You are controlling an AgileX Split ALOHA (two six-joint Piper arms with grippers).
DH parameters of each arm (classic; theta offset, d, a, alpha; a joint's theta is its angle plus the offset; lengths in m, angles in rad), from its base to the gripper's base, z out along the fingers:
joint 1: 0 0.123 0 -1.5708
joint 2: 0.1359 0 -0.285 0
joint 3: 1.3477 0 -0.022 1.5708
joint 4: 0 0.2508 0 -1.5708
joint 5: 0 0 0.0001 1.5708
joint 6: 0 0.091 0 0
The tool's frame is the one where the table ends.
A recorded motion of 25 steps. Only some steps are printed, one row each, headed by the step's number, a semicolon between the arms.
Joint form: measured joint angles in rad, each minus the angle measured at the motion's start. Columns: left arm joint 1, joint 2, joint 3, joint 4, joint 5, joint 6; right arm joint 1, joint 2, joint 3, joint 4, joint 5, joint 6.
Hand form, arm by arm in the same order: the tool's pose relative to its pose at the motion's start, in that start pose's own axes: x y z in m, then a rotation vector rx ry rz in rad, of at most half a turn. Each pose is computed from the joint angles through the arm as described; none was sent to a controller.
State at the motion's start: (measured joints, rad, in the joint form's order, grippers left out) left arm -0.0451 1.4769 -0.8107 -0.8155 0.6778 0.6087; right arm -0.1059 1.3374 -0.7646 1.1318 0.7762 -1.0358
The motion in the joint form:
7: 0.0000 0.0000 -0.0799 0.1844 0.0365 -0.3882; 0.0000 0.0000 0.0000 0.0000 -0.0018 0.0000
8: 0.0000 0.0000 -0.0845 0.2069 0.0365 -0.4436; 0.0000 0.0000 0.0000 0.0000 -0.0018 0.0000
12: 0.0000 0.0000 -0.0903 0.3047 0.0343 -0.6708; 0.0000 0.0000 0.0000 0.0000 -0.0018 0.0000
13: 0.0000 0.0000 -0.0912 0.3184 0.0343 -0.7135; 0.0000 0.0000 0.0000 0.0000 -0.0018 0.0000
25: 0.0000 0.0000 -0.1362 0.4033 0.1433 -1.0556; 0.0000 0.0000 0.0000 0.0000 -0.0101 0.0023
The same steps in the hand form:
7: -0.0141 0.0004 -0.0109 -0.0805 0.0096 -0.2126; -0.0001 -0.0001 0.0000 0.0015 -0.0009 0.0000
8: -0.0148 0.0012 -0.0116 -0.0940 0.0083 -0.2492; -0.0001 -0.0001 0.0000 0.0015 -0.0009 0.0000
12: -0.0144 0.0061 -0.0131 -0.1571 0.0050 -0.3999; -0.0001 -0.0001 0.0000 0.0015 -0.0009 0.0000
13: -0.0144 0.0068 -0.0134 -0.1661 0.0028 -0.4317; -0.0001 -0.0001 0.0000 0.0015 -0.0009 0.0000
25: -0.0156 0.0048 -0.0208 -0.2167 0.0473 -0.7030; -0.0005 -0.0008 0.0000 0.0087 -0.0052 0.0023

